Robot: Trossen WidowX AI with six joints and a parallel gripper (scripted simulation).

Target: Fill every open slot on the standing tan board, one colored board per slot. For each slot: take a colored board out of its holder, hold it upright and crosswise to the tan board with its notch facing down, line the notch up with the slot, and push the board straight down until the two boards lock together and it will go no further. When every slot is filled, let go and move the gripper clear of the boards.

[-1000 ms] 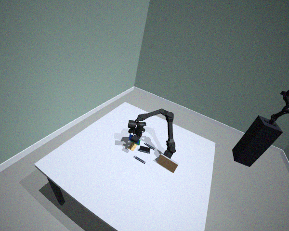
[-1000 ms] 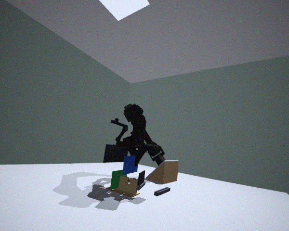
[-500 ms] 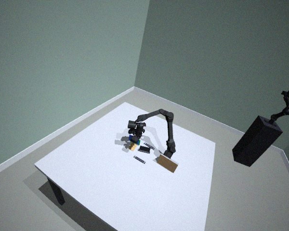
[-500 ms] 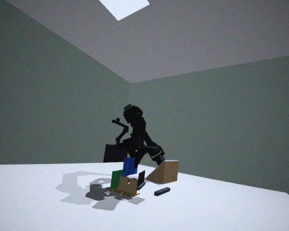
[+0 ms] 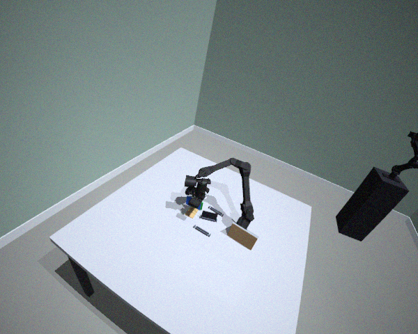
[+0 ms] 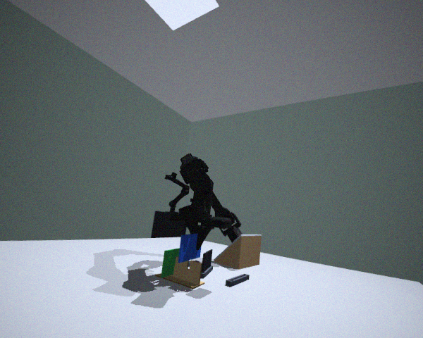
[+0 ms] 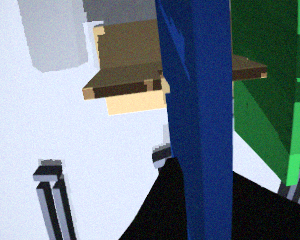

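Now: the tan board 60 mm below my gripper tip, 30 mm to the right of it and 30 mm ahead of it. From my gripper tip the other things lie so: black board: 90 mm behind, 60 mm below, 10 mm to the right; blue board: 30 mm ahead; green board: 50 mm to the right, 40 mm below, 30 mm ahead.
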